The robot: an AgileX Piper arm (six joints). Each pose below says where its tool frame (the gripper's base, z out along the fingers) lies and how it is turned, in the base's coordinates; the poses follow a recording.
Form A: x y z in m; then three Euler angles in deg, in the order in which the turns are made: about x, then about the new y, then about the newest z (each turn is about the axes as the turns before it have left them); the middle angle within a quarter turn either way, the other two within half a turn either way.
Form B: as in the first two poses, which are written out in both.
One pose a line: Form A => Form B
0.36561 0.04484 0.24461 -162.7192 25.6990 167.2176 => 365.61 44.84 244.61 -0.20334 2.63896 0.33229
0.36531 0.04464 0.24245 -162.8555 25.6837 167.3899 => 365.31 44.64 242.45 -0.20024 2.64028 0.33024
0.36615 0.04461 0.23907 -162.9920 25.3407 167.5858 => 366.15 44.61 239.07 -0.19819 2.64703 0.32986
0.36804 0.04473 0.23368 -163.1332 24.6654 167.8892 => 368.04 44.73 233.68 -0.19525 2.65959 0.33149
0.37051 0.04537 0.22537 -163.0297 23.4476 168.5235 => 370.51 45.37 225.37 -0.18584 2.68119 0.34302
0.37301 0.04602 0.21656 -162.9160 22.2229 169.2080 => 373.01 46.02 216.56 -0.17510 2.70304 0.35486
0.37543 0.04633 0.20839 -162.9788 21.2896 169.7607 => 375.43 46.33 208.39 -0.16680 2.72038 0.36036
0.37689 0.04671 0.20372 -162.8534 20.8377 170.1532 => 376.89 46.71 203.72 -0.15902 2.72856 0.36726
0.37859 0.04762 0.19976 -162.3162 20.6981 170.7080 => 378.59 47.62 199.76 -0.14399 2.73042 0.38333
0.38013 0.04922 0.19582 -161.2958 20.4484 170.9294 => 380.13 49.22 195.82 -0.13519 2.73102 0.40973
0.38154 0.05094 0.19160 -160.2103 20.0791 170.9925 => 381.54 50.94 191.60 -0.13054 2.73261 0.43749
